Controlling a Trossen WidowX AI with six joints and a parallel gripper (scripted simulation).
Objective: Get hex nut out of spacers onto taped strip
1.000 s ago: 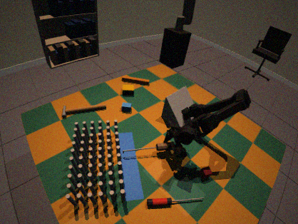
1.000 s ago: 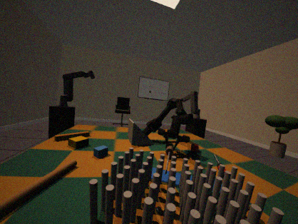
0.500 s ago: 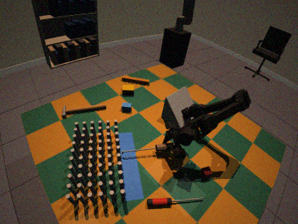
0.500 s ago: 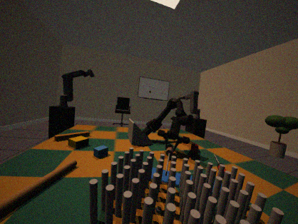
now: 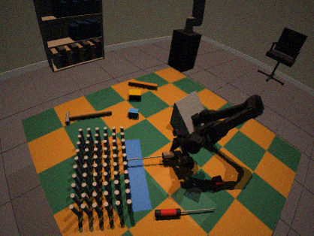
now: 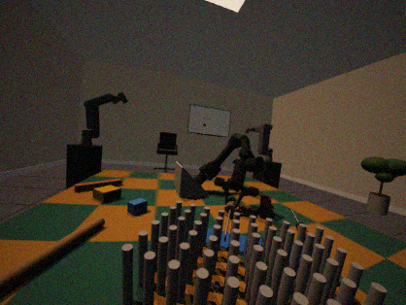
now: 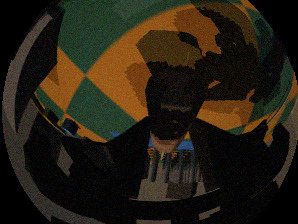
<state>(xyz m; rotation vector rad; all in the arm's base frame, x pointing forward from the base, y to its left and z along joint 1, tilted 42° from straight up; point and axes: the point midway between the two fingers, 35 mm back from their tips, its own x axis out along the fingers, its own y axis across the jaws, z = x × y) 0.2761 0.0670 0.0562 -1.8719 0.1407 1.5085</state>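
Now: the blue taped strip 170 mm ahead of my gripper tip, 50 mm to the right of it and 30 mm below it. From my gripper tip the other things lie so: red cube: 240 mm to the left, 70 mm behind, 10 mm below; then thin hook tool: 90 mm ahead, 50 mm to the right; then blue cube: 360 mm to the right, 50 mm behind, 10 mm below.
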